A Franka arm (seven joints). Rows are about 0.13 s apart.
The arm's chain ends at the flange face. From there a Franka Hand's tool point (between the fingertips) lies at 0.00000 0.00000 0.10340 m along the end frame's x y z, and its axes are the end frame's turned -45 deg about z.
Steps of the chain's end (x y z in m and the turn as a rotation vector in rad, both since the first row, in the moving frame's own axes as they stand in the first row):
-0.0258 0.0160 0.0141 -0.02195 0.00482 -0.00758
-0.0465 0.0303 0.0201 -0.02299 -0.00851 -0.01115
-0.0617 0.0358 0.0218 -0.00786 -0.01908 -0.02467
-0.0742 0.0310 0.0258 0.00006 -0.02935 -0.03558
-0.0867 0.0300 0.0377 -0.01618 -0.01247 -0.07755
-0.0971 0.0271 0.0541 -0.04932 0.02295 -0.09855
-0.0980 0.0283 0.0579 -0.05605 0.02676 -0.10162
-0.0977 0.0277 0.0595 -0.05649 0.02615 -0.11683
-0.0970 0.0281 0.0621 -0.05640 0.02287 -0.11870
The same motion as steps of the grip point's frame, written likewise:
-0.0308 -0.0050 0.0141 -0.01893 -0.01211 -0.00758
-0.0566 -0.0104 0.0201 -0.01024 -0.02227 -0.01115
-0.0709 -0.0191 0.0218 0.00793 -0.01905 -0.02467
-0.0766 -0.0327 0.0258 0.02080 -0.02071 -0.03558
-0.0846 -0.0397 0.0377 -0.00262 -0.02026 -0.07755
-0.0895 -0.0441 0.0539 -0.05110 -0.01865 -0.09855
-0.0911 -0.0431 0.0577 -0.05856 -0.02071 -0.10162
-0.0905 -0.0433 0.0593 -0.05844 -0.02145 -0.11683
-0.0906 -0.0428 0.0619 -0.05605 -0.02371 -0.11870

